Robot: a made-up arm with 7 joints. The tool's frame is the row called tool. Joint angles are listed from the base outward.
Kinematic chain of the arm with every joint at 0, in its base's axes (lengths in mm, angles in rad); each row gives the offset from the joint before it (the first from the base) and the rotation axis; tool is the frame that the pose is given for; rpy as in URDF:
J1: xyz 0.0 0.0 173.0 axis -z
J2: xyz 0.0 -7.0 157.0 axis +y
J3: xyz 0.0 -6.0 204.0 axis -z
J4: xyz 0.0 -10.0 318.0 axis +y
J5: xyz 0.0 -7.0 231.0 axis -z
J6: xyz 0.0 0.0 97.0 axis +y
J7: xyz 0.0 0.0 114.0 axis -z
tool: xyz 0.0 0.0 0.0 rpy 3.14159 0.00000 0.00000
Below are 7 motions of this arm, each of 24 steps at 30 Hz.
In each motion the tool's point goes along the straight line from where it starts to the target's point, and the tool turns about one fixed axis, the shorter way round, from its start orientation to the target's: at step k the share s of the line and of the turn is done. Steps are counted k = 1, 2, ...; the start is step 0. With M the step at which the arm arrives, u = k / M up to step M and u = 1 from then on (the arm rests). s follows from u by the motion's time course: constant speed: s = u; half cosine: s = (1 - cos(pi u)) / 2; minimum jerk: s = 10 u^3 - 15 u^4 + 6 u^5.
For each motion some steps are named. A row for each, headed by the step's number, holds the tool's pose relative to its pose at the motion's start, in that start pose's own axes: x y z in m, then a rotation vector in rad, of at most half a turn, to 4 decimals.
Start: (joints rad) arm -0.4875 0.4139 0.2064 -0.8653 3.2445 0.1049 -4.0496
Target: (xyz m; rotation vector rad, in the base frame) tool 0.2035 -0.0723 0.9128 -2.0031 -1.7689 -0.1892
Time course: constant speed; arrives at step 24
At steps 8, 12, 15, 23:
8: -0.0382 0.0297 0.1151 0.2741 0.0400 -0.0568
12: -0.0572 0.0445 0.1727 0.4111 0.0600 -0.0851
15: -0.0716 0.0557 0.2159 0.5139 0.0749 -0.1064
23: -0.1097 0.0854 0.3310 0.7880 0.1149 -0.1632

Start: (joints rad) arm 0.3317 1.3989 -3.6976 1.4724 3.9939 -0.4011 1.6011
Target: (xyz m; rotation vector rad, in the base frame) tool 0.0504 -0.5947 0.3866 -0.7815 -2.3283 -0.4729
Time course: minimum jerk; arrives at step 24
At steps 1, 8, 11, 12, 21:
1: 0.0004 -0.0001 0.0002 -0.0002 0.0007 0.0007
8: 0.1108 -0.0270 0.0483 -0.0636 0.2057 0.2215
11: 0.2229 -0.0543 0.0971 -0.1279 0.4139 0.4456
12: 0.2639 -0.0643 0.1150 -0.1514 0.4902 0.5277
21: 0.5194 -0.1266 0.2263 -0.2980 0.9646 1.0385

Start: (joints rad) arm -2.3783 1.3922 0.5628 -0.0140 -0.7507 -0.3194 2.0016
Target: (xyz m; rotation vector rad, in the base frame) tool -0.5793 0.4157 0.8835 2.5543 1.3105 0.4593
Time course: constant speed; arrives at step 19
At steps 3, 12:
3: -0.0040 0.0667 0.0070 0.1191 0.0321 -0.0434
12: -0.0159 0.2668 0.0280 0.4763 0.1284 -0.1735

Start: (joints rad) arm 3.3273 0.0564 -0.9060 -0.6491 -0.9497 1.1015 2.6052
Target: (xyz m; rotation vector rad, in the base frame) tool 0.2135 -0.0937 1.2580 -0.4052 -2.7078 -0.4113
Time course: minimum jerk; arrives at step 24
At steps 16, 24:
16: -0.0788 -0.0039 -0.1468 0.1765 -0.2281 -0.6787
24: -0.0998 -0.0049 -0.1858 0.2234 -0.2887 -0.8590

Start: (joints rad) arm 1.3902 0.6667 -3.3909 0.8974 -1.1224 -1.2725 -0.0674
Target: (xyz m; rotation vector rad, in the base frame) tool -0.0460 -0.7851 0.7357 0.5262 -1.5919 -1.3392
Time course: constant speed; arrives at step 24
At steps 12, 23, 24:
12: -0.1600 -0.2482 0.1494 -0.3877 0.1280 -0.5450
23: -0.3066 -0.4756 0.2864 -0.7430 0.2453 -1.0446
24: -0.3200 -0.4963 0.2989 -0.7753 0.2559 -1.0900

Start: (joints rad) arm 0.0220 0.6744 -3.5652 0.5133 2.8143 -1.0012 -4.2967
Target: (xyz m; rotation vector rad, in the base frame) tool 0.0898 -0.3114 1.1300 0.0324 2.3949 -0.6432
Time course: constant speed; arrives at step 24
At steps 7, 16, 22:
7: 0.0152 0.0415 -0.0701 0.2394 0.2647 0.3124
16: 0.0347 0.0948 -0.1601 0.5472 0.6051 0.7140
22: 0.0477 0.1303 -0.2202 0.7524 0.8320 0.9817

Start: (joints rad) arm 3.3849 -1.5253 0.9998 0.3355 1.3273 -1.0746 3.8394
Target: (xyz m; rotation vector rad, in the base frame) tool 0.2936 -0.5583 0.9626 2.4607 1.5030 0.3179
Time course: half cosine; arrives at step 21
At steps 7, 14, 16, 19, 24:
7: 0.1660 -0.0917 -0.0931 -0.1041 -0.2635 0.3576
14: 0.4980 -0.2752 -0.2794 -0.3123 -0.7906 1.0728
16: 0.5754 -0.3179 -0.3228 -0.3608 -0.9135 1.2395
19: 0.6492 -0.3588 -0.3642 -0.4071 -1.0307 1.3986
24: 0.6640 -0.3669 -0.3725 -0.4163 -1.0542 1.4304

